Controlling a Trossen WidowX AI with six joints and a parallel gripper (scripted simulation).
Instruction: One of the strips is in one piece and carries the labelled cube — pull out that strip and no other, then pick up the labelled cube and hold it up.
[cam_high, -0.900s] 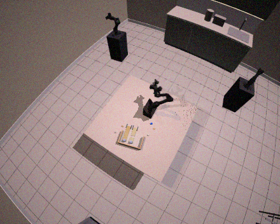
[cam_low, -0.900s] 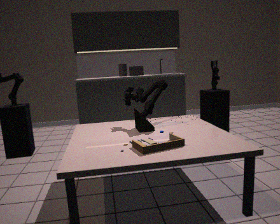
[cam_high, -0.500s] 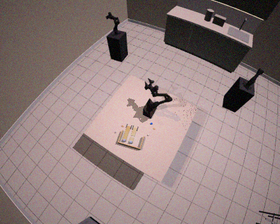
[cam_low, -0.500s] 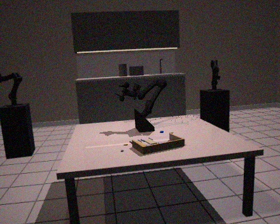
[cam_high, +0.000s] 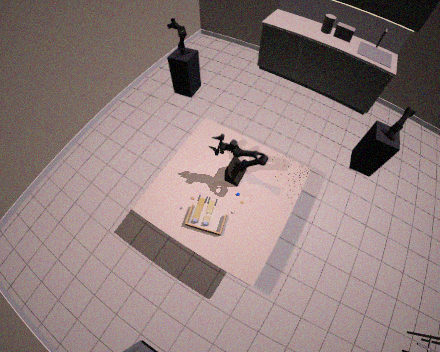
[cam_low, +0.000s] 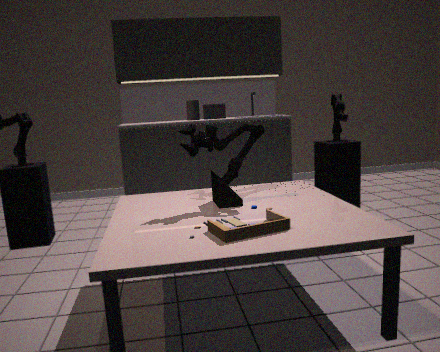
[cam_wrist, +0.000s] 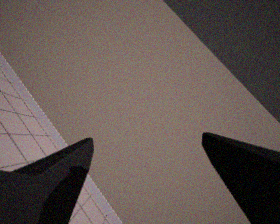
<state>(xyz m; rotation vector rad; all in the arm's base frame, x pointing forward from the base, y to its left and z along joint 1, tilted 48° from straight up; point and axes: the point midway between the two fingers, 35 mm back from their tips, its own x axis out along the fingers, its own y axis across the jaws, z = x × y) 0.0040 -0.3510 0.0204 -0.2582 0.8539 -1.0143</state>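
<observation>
Now: gripper tip 40 cm above the tan piece and 39 cm short of it. From my gripper tip the other things lie so: blue object: 40 cm below, 36 cm to the left, 17 cm ahead.
</observation>
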